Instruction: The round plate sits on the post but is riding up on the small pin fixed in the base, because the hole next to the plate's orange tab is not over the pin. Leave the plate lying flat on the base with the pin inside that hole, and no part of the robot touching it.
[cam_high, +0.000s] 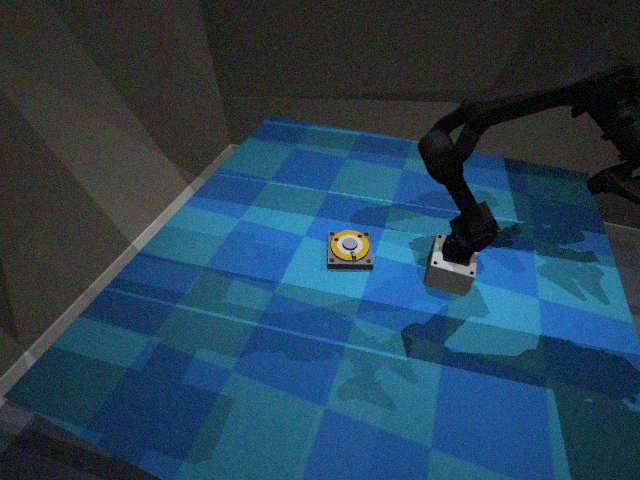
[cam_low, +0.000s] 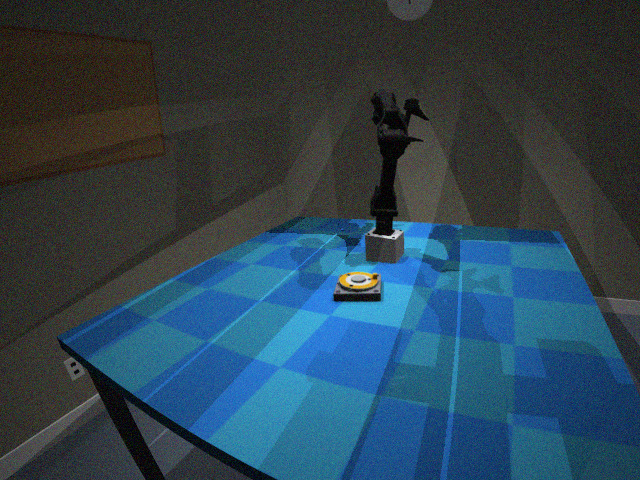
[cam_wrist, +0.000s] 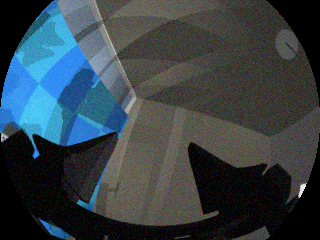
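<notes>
The round plate is 500 mm ahead of my gripper tip, 390 mm below it and 90 mm to the right of it. From my gripper tip the other things lie so: base: 510 mm ahead, 400 mm below, 110 mm to the right.
</notes>
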